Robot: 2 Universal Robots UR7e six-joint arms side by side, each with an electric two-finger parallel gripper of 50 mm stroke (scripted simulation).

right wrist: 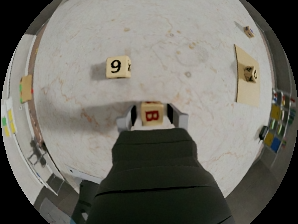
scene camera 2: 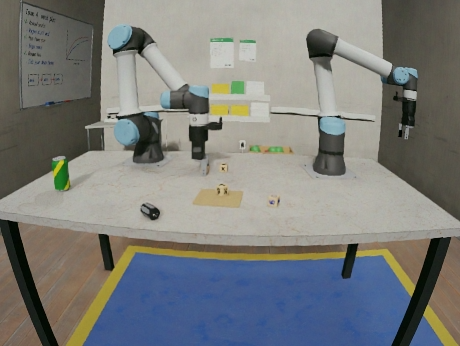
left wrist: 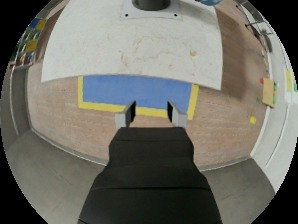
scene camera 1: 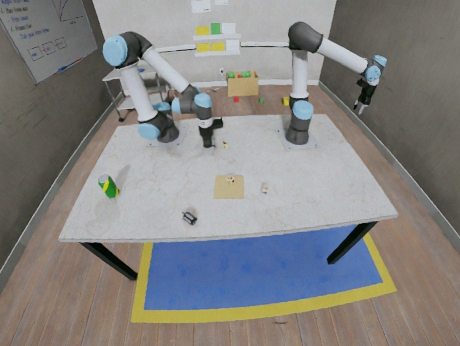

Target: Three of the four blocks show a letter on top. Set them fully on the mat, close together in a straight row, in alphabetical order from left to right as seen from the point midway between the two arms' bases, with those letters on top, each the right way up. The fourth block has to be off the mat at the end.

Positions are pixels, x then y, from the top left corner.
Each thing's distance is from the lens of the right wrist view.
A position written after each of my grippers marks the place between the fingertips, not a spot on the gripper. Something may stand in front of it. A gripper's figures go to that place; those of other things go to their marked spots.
my right gripper (right wrist: 151, 110): 17 cm
tan mat (right wrist: 247, 93): 29 cm
